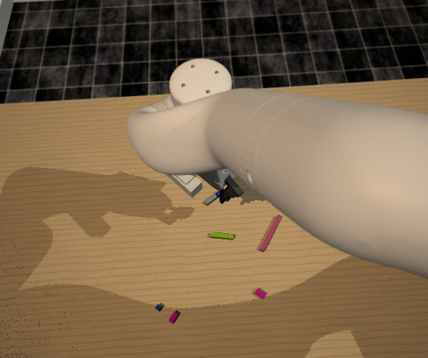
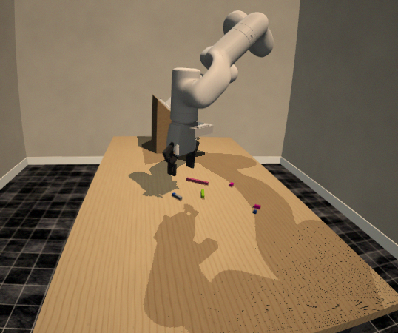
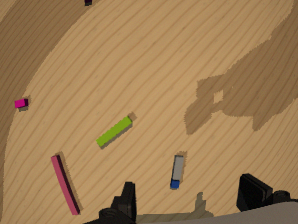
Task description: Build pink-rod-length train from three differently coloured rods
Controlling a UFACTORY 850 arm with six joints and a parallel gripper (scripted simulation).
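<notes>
The lime rod lies 11 cm below my hand, 8 cm to the left of it and 1 cm behind it. Round my hand: pink rod (12 cm behind, 11 cm below, 9 cm to the left); then grey rod (11 cm below, 1 cm to the right).
</notes>
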